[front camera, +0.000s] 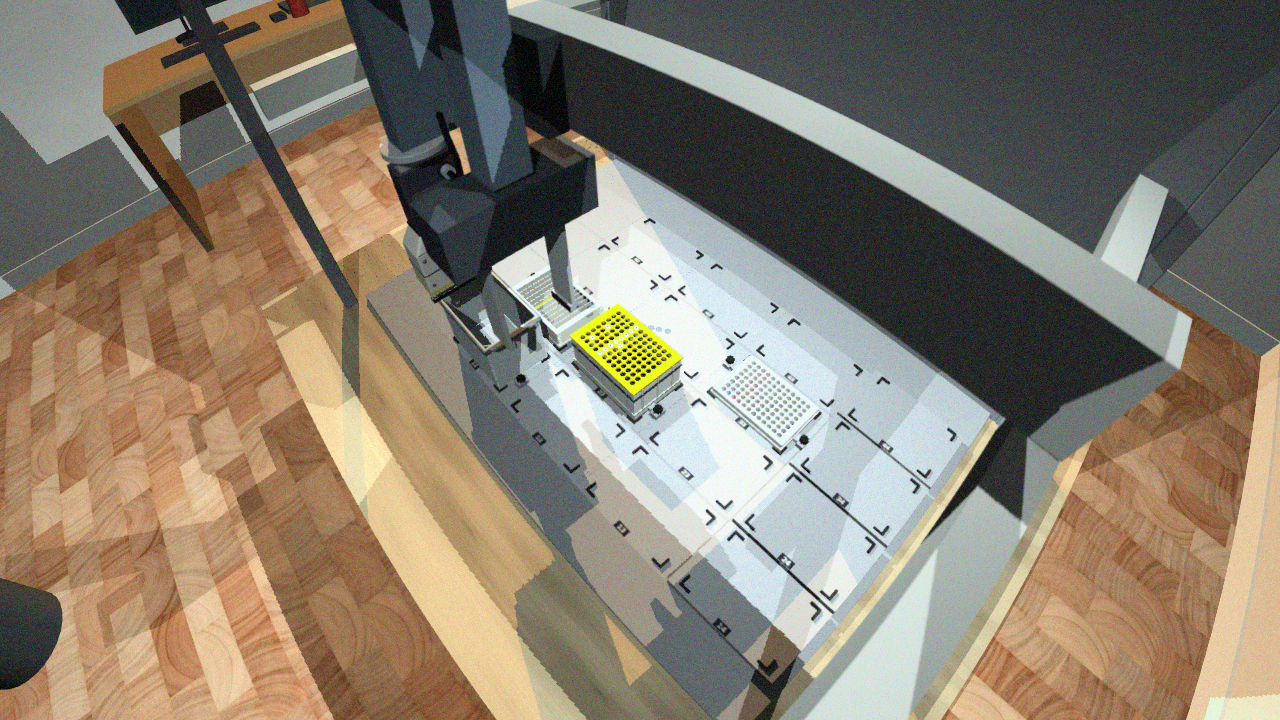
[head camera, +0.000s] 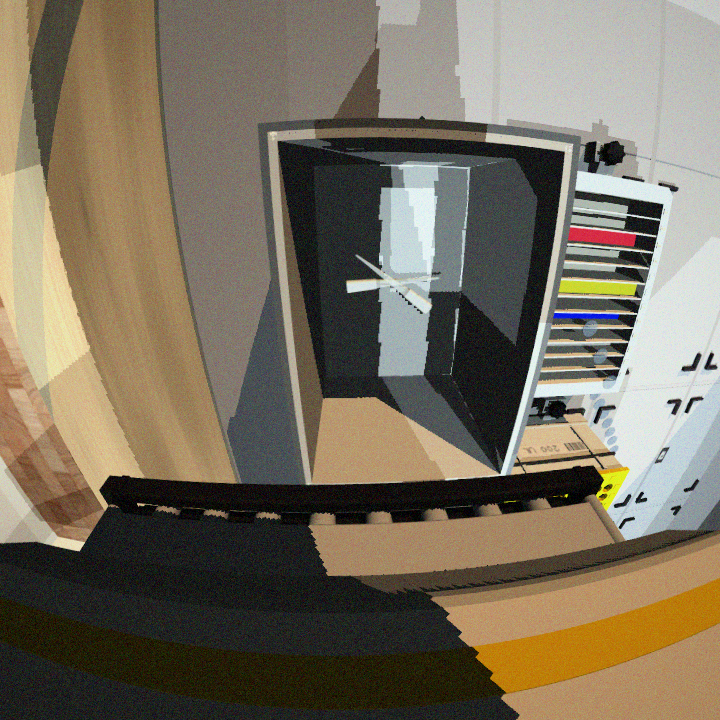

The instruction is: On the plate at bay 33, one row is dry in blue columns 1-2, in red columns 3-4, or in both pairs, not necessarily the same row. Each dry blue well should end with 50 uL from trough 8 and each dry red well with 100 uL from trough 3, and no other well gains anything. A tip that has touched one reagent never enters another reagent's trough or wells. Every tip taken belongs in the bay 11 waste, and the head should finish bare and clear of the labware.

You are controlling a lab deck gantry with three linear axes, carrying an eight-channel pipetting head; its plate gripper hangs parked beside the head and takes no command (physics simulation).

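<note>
The bay 11 waste [head camera: 287, 288] is under the pipetting head [head camera: 352, 495]; two pale tips [head camera: 396, 283] lie crossed inside. The head's nozzle ends show no tips in the head view. The trough block [head camera: 623, 185] [front camera: 570, 332] holds a red strip [head camera: 601, 236], a yellow strip [head camera: 597, 287] and a thin blue strip [head camera: 585, 315]. The plate [front camera: 768, 402] stands right of the tip rack; some reddish wells show, but its dry wells cannot be made out. My plate gripper [front camera: 537, 325] hangs beside the head, fingers apart and empty.
The yellow tip rack [front camera: 626, 351] [head camera: 612, 487] stands between the trough block and the plate. Black clamp knobs [front camera: 657, 409] [head camera: 612, 153] stick up beside the labware. A long dark wall [front camera: 760, 205] runs along the back of the deck.
</note>
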